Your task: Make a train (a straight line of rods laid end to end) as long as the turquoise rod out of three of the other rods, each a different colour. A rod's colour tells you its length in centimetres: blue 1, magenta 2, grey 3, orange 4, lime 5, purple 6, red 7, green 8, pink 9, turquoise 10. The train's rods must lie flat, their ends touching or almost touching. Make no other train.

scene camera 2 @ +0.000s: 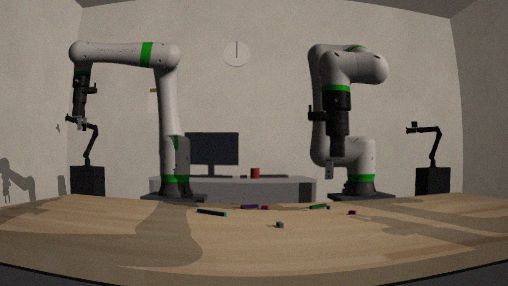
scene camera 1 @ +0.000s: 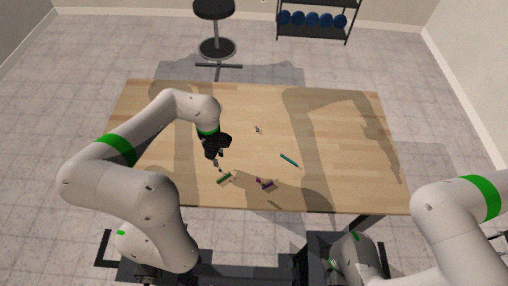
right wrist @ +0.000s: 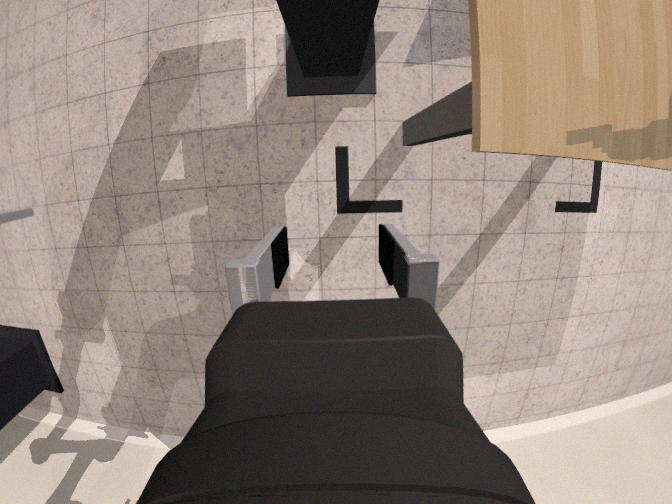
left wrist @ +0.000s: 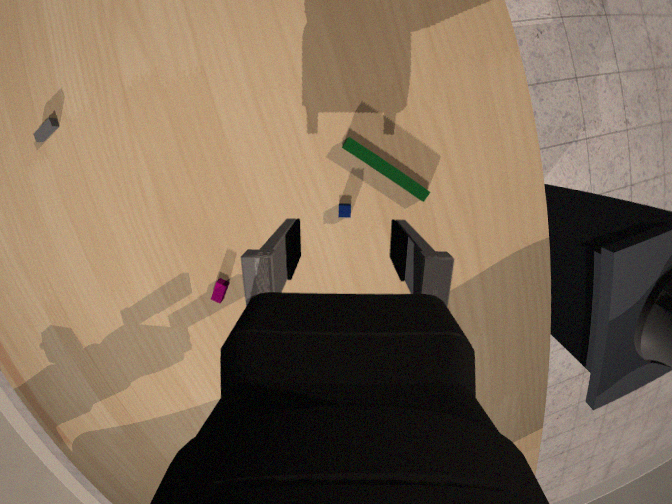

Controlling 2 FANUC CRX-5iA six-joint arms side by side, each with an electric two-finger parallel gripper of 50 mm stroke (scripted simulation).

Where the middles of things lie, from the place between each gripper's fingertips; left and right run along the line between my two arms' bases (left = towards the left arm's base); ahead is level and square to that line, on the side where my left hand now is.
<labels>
Right now my left hand [scene camera 2: 329, 178] is 40 mm past the green rod [left wrist: 353, 147], 20 mm to the left of it and 110 mm above it.
I see the green rod 35 cm ahead of my right hand, 99 cm to the left of it and 28 cm below it.
</labels>
